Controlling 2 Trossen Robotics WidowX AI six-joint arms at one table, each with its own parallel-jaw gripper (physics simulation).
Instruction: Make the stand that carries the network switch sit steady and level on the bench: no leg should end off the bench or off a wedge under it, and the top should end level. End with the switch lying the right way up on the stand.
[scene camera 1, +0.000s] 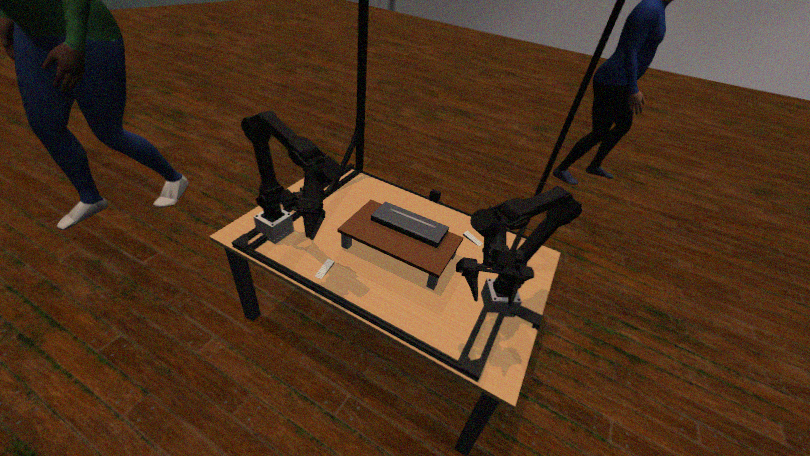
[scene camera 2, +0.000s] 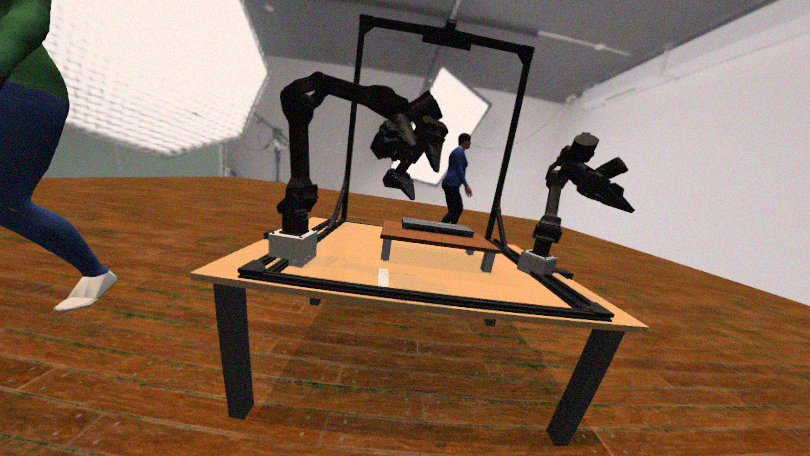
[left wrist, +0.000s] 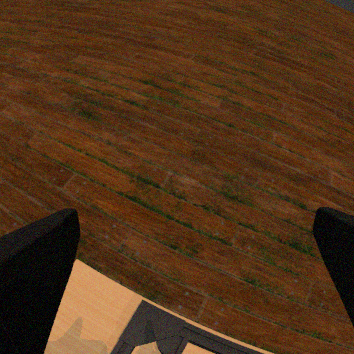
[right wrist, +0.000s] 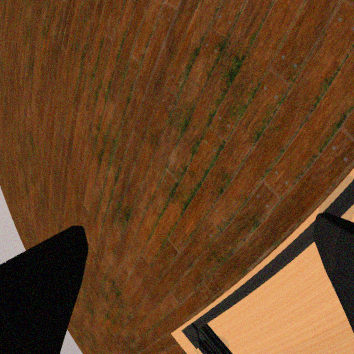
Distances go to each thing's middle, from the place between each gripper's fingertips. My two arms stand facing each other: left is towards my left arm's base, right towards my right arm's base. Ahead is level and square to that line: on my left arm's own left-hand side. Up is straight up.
My right hand is 34 cm past the brown stand (scene camera 1: 359, 227), 18 cm to the right of it and 23 cm above it. From my right hand the other things lie so: dark grey network switch (scene camera 1: 401, 220) 39 cm behind, 20 cm to the left, 17 cm below.
My left gripper is now 380 mm past the brown stand, 350 mm to the left of it and 250 mm above it. The rest, counted from my left hand: dark grey network switch (430 mm behind, 340 mm to the right, 190 mm below).
